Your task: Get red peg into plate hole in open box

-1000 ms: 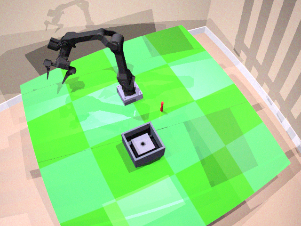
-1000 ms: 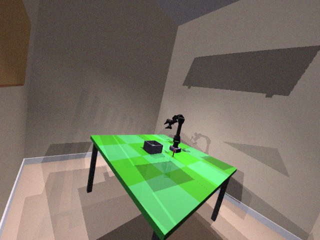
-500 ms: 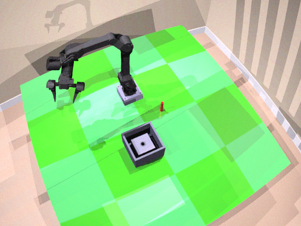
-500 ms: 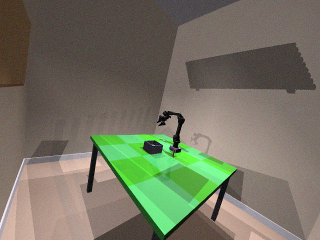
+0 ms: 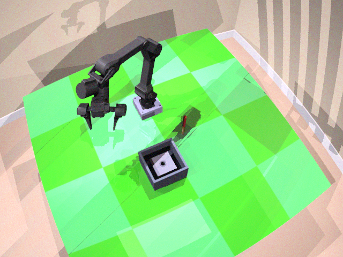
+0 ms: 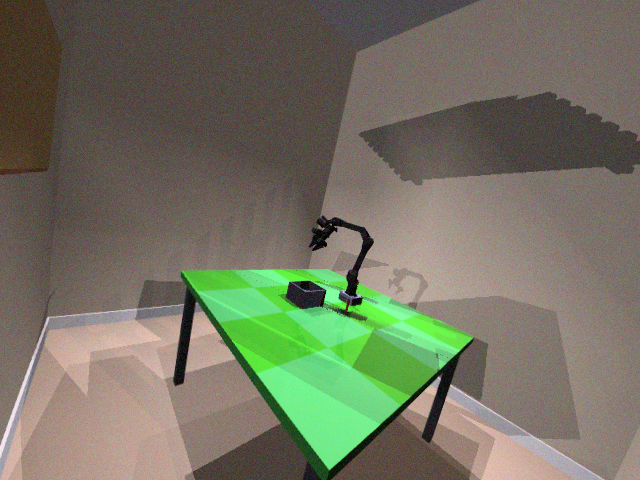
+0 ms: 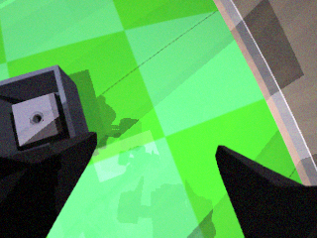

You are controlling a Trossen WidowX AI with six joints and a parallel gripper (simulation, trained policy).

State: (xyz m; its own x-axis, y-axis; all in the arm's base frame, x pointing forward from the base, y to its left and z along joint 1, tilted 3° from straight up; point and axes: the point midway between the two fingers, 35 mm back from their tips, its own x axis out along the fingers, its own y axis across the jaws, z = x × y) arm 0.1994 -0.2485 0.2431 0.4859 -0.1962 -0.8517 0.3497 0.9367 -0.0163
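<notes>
The red peg is 60 mm behind my gripper tip, 380 mm to the left of it and 240 mm below it. The rest, counted from my gripper tip: light grey plate (110 mm ahead, 200 mm to the left, 230 mm below); then box (110 mm ahead, 200 mm to the left, 250 mm below).
</notes>
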